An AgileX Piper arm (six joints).
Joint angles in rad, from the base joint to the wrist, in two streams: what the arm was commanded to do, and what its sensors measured. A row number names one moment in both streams.
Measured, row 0:
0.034 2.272 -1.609 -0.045 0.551 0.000
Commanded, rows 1 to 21:
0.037 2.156 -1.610 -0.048 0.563 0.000
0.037 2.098 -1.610 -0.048 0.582 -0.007
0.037 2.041 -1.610 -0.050 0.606 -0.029
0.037 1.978 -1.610 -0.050 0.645 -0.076
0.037 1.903 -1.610 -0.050 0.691 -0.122
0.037 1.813 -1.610 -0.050 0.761 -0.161
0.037 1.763 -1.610 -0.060 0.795 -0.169
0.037 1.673 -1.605 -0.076 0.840 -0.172
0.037 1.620 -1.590 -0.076 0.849 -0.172
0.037 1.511 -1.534 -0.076 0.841 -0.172
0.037 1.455 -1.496 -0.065 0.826 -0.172
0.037 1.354 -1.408 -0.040 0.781 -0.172
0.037 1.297 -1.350 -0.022 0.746 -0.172
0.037 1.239 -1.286 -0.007 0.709 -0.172
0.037 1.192 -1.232 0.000 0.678 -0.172
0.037 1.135 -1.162 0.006 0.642 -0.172
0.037 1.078 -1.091 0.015 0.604 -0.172
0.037 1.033 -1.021 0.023 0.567 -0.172
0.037 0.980 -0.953 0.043 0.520 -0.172
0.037 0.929 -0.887 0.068 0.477 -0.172
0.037 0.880 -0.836 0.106 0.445 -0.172
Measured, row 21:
0.036 1.043 -1.044 0.021 0.592 -0.165
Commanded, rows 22 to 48:
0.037 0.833 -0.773 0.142 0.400 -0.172
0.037 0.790 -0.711 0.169 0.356 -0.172
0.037 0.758 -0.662 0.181 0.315 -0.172
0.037 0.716 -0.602 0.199 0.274 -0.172
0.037 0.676 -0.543 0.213 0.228 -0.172
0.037 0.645 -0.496 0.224 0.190 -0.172
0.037 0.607 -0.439 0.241 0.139 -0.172
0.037 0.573 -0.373 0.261 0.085 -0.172
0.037 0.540 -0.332 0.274 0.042 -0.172
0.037 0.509 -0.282 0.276 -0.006 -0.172
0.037 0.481 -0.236 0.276 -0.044 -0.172
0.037 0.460 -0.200 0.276 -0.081 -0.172
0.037 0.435 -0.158 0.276 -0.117 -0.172
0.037 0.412 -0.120 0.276 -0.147 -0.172
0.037 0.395 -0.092 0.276 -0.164 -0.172
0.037 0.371 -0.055 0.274 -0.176 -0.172
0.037 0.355 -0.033 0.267 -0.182 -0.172
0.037 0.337 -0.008 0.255 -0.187 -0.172
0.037 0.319 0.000 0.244 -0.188 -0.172
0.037 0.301 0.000 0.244 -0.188 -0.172
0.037 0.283 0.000 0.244 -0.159 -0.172
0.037 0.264 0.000 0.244 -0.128 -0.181
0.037 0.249 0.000 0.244 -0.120 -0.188
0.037 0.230 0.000 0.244 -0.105 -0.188
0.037 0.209 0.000 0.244 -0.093 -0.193
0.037 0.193 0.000 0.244 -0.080 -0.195
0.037 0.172 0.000 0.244 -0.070 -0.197
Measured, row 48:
0.036 0.237 -0.003 0.258 -0.113 -0.175
